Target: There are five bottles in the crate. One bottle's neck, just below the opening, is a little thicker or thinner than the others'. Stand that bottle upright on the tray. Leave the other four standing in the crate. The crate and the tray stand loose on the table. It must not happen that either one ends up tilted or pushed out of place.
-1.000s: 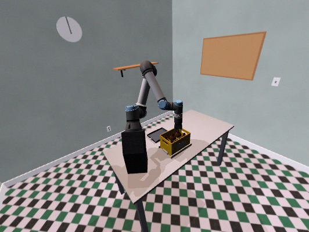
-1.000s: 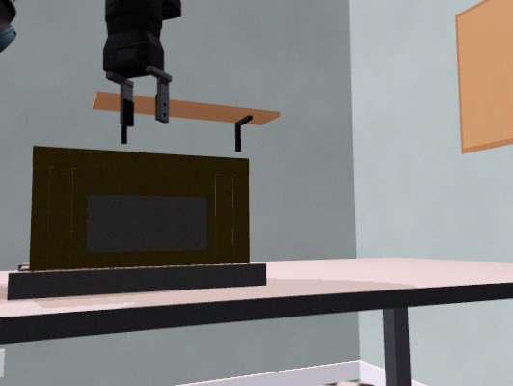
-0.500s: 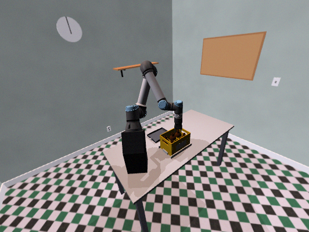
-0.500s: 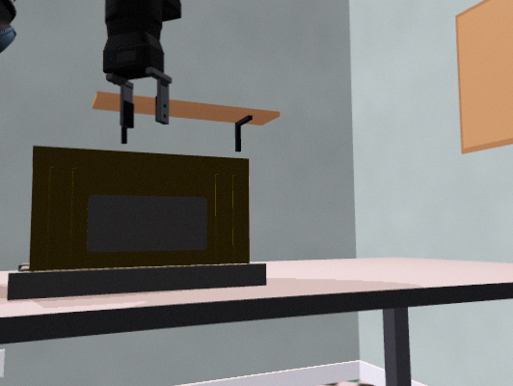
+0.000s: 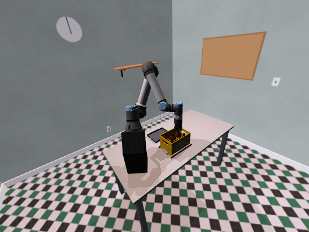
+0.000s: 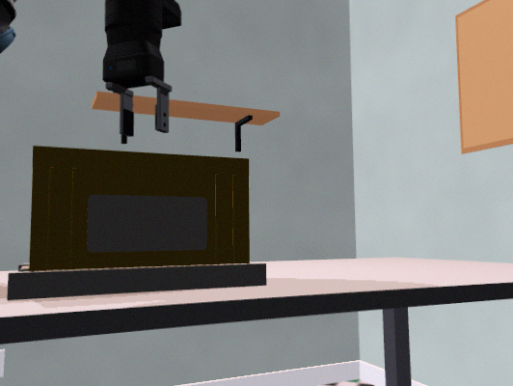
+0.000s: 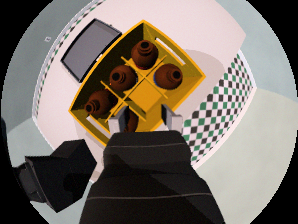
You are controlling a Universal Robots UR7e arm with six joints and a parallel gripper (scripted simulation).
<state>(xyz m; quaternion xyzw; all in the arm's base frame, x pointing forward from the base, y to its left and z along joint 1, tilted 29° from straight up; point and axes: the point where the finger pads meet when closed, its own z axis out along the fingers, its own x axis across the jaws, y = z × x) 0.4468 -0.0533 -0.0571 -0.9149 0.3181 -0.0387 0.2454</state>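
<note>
Now: the crate 10 mm behind my hand, 40 mm to the left of it and 140 mm below it. Round my hand: dark tray: 60 mm behind, 320 mm to the left, 220 mm below; then brown bottle: 80 mm ahead, 100 mm to the left, 140 mm below.
</note>
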